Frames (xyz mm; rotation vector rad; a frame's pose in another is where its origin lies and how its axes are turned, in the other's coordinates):
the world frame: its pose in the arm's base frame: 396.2 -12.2 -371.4 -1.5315 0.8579 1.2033
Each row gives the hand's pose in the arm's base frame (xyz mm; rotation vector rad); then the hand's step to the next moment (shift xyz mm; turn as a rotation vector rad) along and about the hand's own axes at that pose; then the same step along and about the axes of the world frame.
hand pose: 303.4 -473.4 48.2 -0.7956 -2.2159 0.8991
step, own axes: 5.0 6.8 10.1 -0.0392 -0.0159 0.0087
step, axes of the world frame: 7.1 9.2 6.2 0.0071 -0.0001 -0.0426
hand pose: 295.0 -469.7 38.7 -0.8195 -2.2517 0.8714
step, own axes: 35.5 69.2 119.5 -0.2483 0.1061 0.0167
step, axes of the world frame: 88.8 100.2 48.9 0.1982 -0.0930 -0.1589
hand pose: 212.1 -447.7 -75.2 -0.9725 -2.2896 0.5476
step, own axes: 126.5 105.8 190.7 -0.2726 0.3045 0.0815
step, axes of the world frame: 119.2 134.0 177.2 0.3840 -0.1435 -0.0749
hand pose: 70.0 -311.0 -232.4 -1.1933 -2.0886 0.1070
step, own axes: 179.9 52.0 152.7 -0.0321 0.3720 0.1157
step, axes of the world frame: 12.5 55.5 234.8 0.3044 -0.1853 0.1607
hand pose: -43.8 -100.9 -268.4 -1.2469 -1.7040 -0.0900
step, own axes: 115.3 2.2 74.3 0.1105 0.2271 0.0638
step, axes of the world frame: -50.8 -3.8 127.4 0.0957 -0.1683 0.1743
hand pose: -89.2 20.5 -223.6 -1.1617 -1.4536 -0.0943
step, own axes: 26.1 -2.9 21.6 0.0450 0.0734 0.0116
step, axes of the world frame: -17.5 -1.2 29.1 0.0236 -0.0646 0.0531
